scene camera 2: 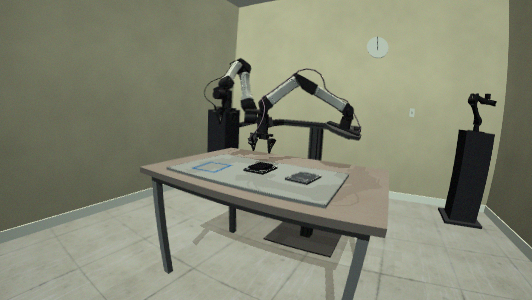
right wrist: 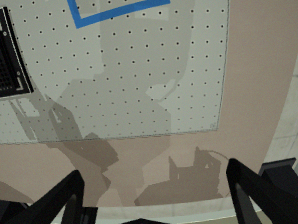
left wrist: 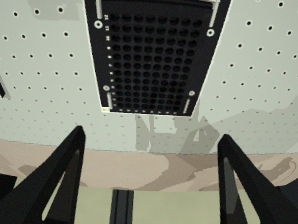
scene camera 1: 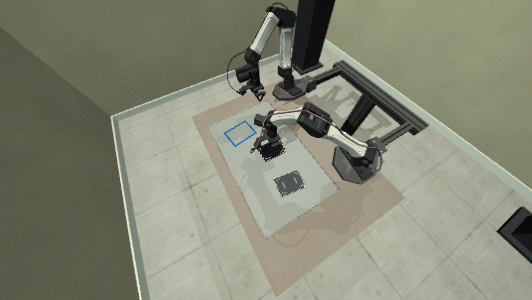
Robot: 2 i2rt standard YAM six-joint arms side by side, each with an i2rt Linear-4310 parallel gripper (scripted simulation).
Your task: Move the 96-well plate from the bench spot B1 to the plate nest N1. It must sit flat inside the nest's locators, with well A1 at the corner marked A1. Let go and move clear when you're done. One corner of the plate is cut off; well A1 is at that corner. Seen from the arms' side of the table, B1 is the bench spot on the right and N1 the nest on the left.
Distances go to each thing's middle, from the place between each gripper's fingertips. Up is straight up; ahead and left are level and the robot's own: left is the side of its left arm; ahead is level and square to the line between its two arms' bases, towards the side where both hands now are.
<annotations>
Right now the black 96-well plate (left wrist: 163, 89) is 9 cm below my left hand.
The black 96-well plate lies 29 cm to the left of my right hand, 22 cm below it and 5 cm ahead of it.
</annotations>
